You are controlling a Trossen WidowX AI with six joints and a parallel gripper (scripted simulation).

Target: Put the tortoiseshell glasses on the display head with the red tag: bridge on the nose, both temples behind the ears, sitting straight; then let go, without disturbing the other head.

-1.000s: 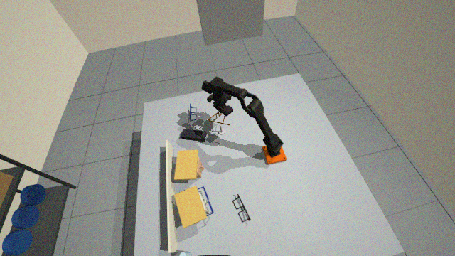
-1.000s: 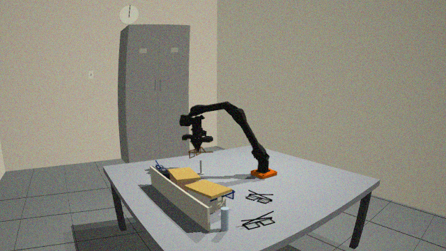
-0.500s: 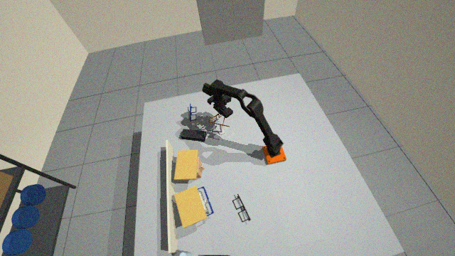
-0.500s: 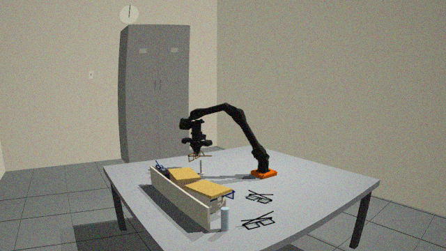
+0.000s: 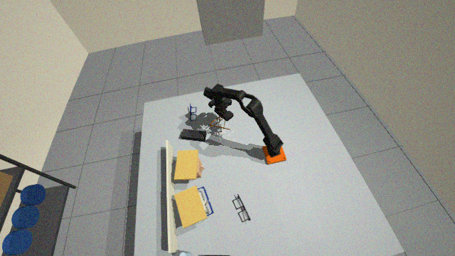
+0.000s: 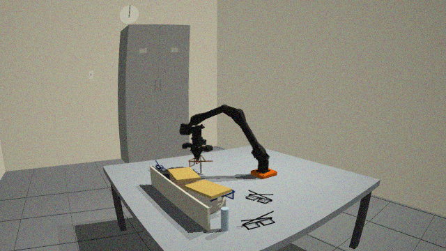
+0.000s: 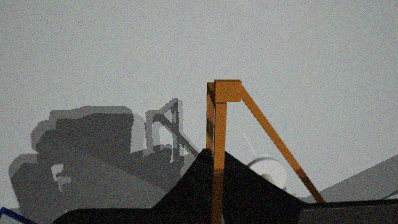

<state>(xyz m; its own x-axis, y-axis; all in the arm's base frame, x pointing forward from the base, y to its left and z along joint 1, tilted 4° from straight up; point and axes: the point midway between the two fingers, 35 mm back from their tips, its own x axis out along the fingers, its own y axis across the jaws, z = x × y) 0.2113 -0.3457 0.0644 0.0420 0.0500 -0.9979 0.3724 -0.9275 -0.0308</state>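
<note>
Now: the dark case 220 mm ahead of my gripper tip, 40 mm below it and 30 mm to the left of it. The rest, counted from my gripper tip: white board 420 mm ahead, 360 mm to the left, 10 mm below.
</note>
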